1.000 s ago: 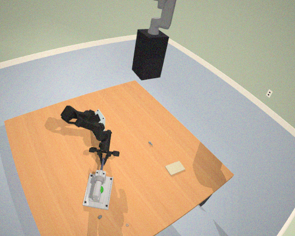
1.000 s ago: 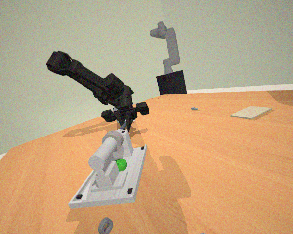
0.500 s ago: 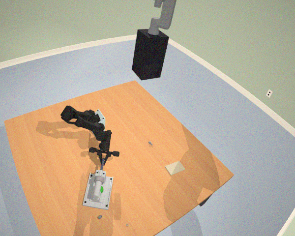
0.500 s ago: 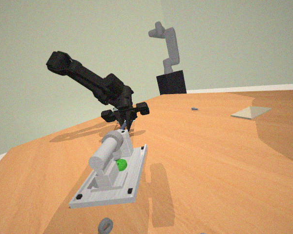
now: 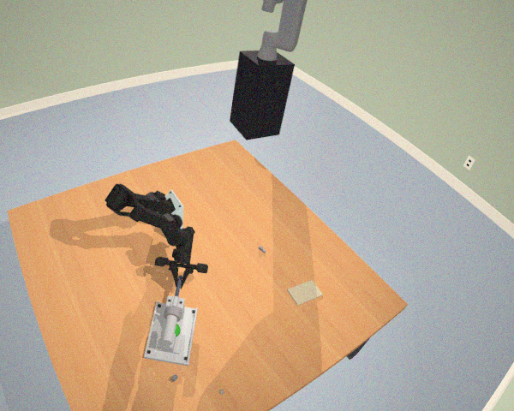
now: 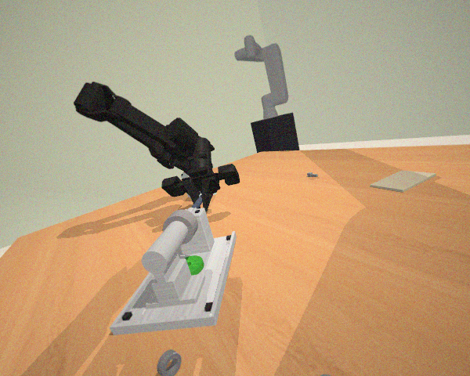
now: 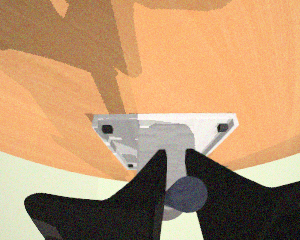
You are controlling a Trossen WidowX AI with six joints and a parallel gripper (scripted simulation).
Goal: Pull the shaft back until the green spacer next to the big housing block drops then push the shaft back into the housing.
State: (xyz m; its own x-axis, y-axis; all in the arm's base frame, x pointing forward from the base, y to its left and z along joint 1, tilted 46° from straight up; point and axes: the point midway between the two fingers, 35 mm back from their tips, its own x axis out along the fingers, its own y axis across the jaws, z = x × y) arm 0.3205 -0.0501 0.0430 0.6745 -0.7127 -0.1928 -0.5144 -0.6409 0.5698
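The shaft lies 50 mm ahead of my gripper tip, 30 mm to the right of it and 30 mm above it. From my gripper tip the other things lie so: grey bolt (90 mm behind, 400 mm to the left, 50 mm below); then green spacer (130 mm ahead, 80 mm to the right, 40 mm below); then flat beige tile (170 mm ahead, 460 mm to the left, 50 mm below).
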